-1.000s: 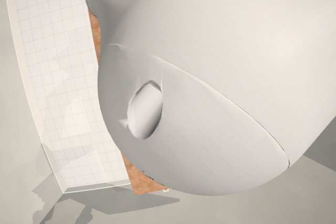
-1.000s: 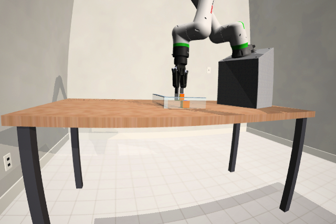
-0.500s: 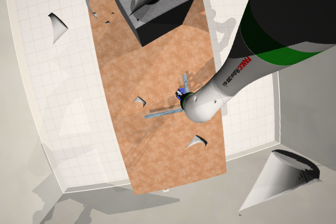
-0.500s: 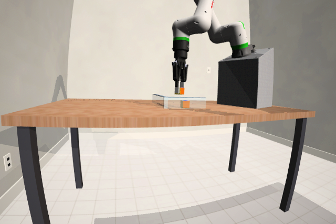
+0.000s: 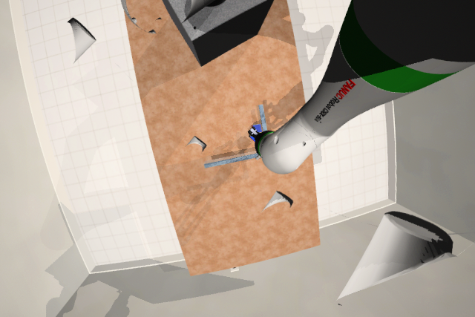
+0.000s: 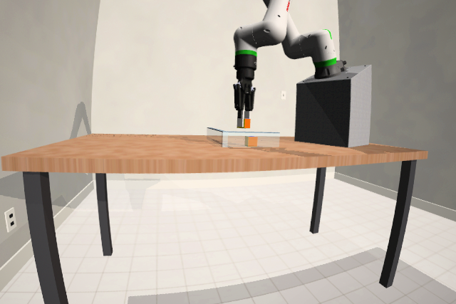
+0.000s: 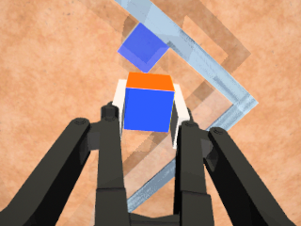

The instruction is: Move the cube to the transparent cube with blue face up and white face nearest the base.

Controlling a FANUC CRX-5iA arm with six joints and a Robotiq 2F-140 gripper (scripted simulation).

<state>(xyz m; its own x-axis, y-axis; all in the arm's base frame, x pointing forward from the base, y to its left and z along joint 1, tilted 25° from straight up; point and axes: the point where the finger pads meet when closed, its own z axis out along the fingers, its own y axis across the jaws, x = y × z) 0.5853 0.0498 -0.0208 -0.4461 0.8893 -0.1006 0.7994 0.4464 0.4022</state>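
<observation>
Now: the transparent cube 2 cm behind my hand, 3 cm to the left of it and 9 cm below it.
</observation>
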